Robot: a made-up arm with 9 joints.
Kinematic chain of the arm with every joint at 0, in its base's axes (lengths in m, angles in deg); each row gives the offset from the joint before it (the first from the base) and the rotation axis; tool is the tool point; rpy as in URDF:
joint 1: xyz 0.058 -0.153 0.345 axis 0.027 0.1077 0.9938
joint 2: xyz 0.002 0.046 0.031 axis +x
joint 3: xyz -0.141 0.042 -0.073 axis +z
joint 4: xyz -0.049 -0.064 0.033 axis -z
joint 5: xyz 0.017 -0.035 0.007 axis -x
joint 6: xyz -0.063 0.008 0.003 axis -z
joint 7: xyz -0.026 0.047 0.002 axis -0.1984 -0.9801 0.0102
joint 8: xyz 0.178 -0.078 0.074 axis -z
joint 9: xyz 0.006 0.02 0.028 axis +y
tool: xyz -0.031 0.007 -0.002 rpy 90 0 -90
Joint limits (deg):
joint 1: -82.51..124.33
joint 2: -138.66..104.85
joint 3: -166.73..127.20
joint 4: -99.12..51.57
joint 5: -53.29..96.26
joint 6: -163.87..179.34
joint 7: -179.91..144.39
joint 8: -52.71..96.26
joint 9: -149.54..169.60
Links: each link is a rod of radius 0.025 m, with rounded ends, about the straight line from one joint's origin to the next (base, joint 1, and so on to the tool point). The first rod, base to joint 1, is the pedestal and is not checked.
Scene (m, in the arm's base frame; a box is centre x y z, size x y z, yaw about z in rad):
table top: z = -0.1
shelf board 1: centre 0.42 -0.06 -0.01 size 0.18 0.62 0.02 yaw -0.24
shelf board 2: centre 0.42 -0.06 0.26 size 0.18 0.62 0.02 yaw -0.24
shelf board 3: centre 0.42 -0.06 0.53 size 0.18 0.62 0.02 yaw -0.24
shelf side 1: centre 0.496 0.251 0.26 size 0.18 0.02 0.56 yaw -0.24
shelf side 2: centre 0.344 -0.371 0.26 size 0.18 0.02 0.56 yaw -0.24
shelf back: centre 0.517 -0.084 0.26 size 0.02 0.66 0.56 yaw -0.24
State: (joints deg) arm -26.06 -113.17 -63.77 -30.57 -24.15 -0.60 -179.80 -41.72 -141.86
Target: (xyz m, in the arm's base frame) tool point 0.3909 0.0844 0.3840
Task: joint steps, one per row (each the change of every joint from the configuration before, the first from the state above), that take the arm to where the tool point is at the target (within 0.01 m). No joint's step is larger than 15 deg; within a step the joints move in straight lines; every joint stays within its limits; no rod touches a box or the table.
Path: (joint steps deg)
1: -4.23 14.70 2.94 -3.72 -5.83 11.48 -0.02 -2.20 7.22
2: -4.24 14.70 2.94 -3.72 -5.83 11.49 -0.02 -2.20 7.22
3: -4.23 14.70 2.94 -3.72 -5.82 11.48 -0.03 -2.19 7.21
4: -4.24 14.70 2.94 -3.72 -5.83 11.48 -0.02 -2.20 7.22
5: -4.23 14.70 2.94 -3.72 -5.83 11.48 -0.02 -2.20 7.22
6: -10.51 9.34 -12.28 9.01 0.00 -8.73 0.00 7.75 -13.05
7: -10.50 9.34 -12.28 9.00 0.00 -8.73 0.00 7.76 -13.06
8: -10.50 9.34 -12.29 9.00 0.00 -8.73 0.00 7.75 -13.05

